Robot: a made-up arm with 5 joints. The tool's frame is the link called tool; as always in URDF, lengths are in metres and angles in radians.
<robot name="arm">
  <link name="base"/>
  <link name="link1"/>
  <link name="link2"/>
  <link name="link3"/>
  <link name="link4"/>
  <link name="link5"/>
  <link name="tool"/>
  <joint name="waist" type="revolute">
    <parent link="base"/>
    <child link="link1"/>
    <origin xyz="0.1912 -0.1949 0.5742" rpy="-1.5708 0 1.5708"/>
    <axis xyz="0 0 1"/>
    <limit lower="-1.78" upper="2.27" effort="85" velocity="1.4"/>
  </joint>
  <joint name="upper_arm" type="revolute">
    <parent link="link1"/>
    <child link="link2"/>
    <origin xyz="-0.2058 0.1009 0.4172" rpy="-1.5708 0 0"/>
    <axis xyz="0 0 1"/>
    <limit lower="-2.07" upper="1.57" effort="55" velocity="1"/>
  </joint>
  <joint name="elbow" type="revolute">
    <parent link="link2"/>
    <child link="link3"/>
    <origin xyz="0.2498 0.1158 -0.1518" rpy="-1.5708 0 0"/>
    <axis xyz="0 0 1"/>
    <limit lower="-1.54" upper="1.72" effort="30" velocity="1.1"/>
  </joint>
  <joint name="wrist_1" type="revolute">
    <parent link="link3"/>
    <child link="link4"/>
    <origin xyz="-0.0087 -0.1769 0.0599" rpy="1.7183 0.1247 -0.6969"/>
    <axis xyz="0 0 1"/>
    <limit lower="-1.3" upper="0.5" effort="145" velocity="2.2"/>
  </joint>
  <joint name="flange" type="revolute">
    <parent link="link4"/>
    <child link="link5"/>
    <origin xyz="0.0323 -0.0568 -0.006" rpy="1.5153 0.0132 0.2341"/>
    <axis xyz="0 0 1"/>
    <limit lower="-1.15" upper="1.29" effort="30" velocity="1.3"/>
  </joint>
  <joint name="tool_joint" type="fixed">
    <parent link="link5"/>
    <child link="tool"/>
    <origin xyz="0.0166 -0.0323 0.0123" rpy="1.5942 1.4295 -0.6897"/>
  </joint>
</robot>
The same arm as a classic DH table. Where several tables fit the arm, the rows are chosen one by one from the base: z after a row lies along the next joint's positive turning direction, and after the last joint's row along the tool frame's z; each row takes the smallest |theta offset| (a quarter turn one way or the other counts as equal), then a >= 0, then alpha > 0; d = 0 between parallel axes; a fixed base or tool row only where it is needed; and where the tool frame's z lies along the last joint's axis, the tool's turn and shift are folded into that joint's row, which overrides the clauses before.
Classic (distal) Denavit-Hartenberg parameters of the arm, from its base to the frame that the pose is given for. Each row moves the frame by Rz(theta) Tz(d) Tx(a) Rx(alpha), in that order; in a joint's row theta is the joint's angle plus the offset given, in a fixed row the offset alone. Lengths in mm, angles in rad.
base (fixed): a 194.9; alpha 1.5708; d 574.2; theta_offset -1.5708
waist: a 205.8; alpha 1.5708; d 226; theta_offset 0
upper_arm: a -249.8; alpha 1.5708; d -50.9; theta_offset 0
elbow: a -109.5; alpha -1.7171; d 196.2; theta_offset -0.7154
wrist_1: a -18.2; alpha -1.5153; d 131.3; theta_offset 0.1088
flange: a -33.7; alpha -1.5741; d 75.2; theta_offset -0.7261
tool (fixed): a 0; alpha 0; d 13.6; theta_offset 1.7121
Joint limits (rad, base to tool): -1.78..2.27 -2.07..1.57 -1.54..1.72 -1.3..0.5 -1.15..1.29

